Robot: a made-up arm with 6 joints.
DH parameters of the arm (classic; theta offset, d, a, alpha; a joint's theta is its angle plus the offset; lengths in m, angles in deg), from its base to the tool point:
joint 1: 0 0.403 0 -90
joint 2: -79.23 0 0.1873 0
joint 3: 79.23 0 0.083 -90
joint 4: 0 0.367 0 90
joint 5: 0 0 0.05 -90
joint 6: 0 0.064 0 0
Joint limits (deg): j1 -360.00..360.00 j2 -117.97..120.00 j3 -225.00..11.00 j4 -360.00..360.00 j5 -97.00..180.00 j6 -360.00..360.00
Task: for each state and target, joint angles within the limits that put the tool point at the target. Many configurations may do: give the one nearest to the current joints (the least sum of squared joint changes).
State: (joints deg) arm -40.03 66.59 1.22 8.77 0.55 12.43
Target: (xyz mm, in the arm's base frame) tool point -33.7 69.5 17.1
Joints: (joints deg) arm -61.40 85.09 -32.47 -4.34 1.18 12.43
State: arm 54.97 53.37 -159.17 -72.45 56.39 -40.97
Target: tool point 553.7 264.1 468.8
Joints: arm 29.77 58.54 -139.92 -68.52 75.23 -40.97
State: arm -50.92 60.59 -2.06 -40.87 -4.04 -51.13
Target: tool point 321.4 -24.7 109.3
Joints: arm -11.49 42.18 -48.09 -41.75 -9.42 -51.13
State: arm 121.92 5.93 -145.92 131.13 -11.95 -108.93
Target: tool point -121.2 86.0 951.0
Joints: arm 158.99 -13.71 -141.04 151.55 -34.09 -108.93
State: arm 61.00 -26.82 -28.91 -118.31 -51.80 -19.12
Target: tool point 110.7 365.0 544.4
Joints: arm 61.95 -15.68 -59.33 -109.20 -36.54 -19.12
